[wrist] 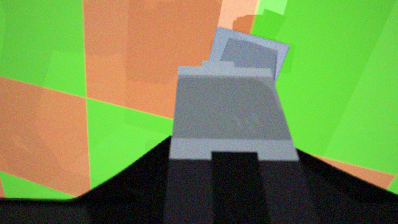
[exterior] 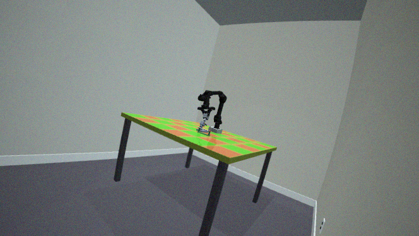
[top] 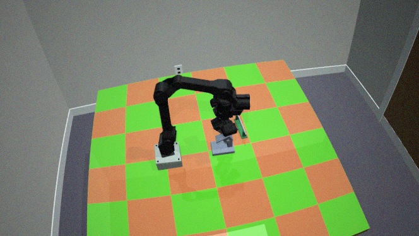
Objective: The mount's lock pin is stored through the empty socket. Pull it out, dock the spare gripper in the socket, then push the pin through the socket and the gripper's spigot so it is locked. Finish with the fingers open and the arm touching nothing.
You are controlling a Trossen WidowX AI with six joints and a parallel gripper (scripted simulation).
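Now: the dark green strip 140 mm below my gripper tip, 130 mm ahead of it and 80 mm to the left of it. Also, from my gripper tip: grey mount (110 mm below, 10 mm ahead); spare gripper (right at my gripper tip).
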